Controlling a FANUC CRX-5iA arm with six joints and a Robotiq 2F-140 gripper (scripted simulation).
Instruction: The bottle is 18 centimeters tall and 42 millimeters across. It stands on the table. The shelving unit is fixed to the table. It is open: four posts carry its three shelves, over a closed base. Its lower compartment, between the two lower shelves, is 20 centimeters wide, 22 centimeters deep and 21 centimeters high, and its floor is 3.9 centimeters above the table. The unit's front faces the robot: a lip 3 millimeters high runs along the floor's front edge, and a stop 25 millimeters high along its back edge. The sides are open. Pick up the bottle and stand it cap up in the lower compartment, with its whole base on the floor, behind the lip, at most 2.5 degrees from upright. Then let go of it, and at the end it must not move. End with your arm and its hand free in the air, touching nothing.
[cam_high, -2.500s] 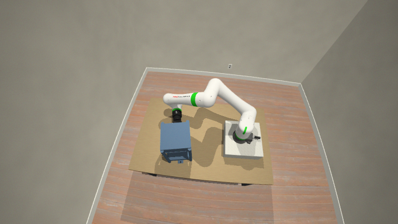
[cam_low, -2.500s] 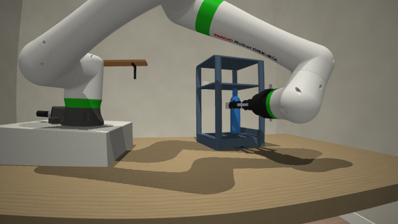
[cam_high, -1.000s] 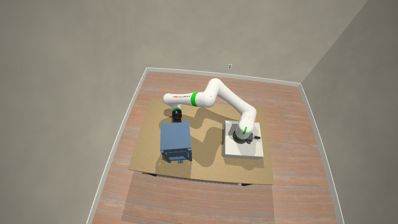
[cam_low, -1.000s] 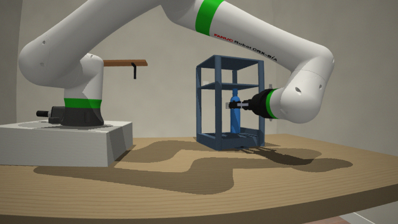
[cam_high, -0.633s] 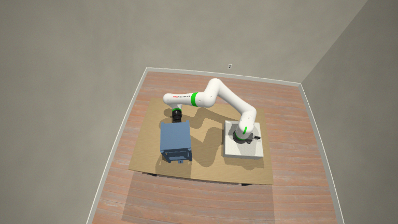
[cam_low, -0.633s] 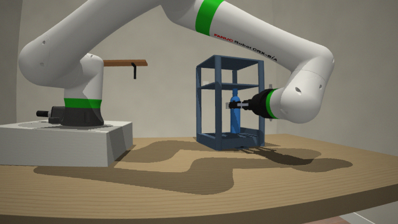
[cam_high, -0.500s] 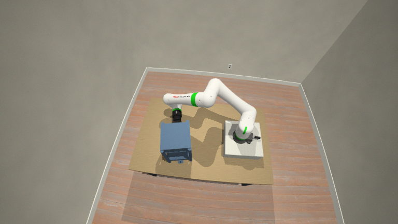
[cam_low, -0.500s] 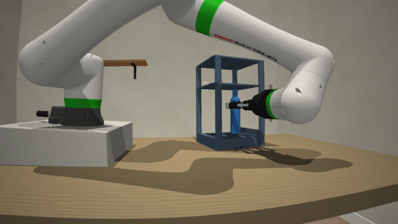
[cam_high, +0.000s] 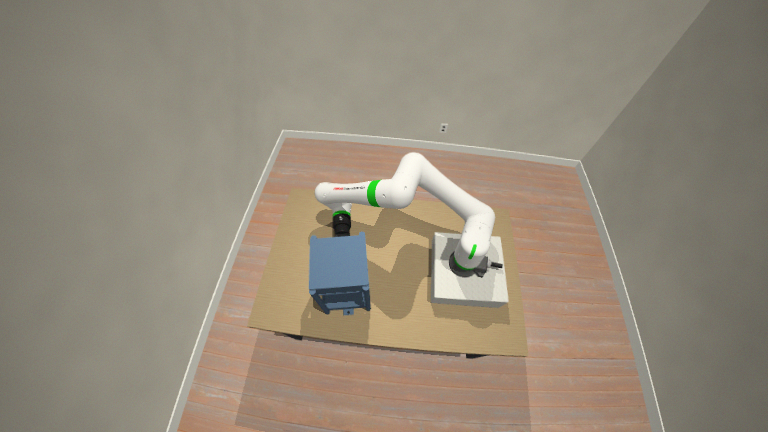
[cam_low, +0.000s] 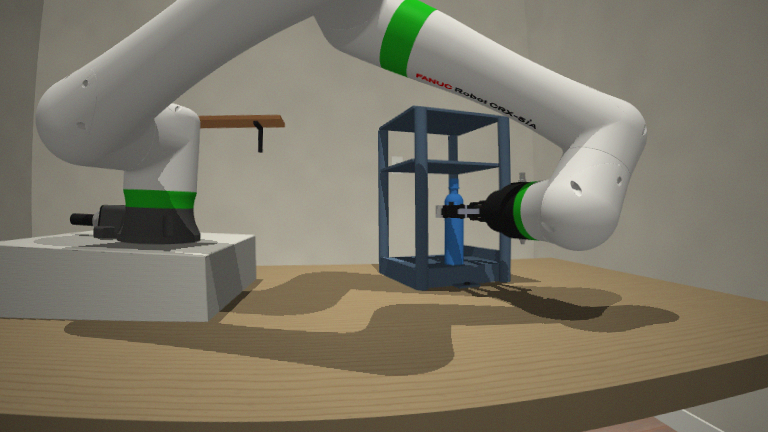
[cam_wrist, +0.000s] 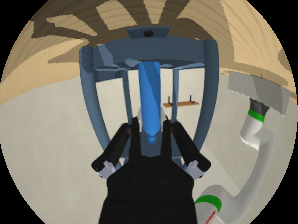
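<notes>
My gripper is now 10 mm below the blue bottle. From my hand the other things lie so: shelving unit: 60 mm to the left, 30 mm above, 20 mm behind.
</notes>
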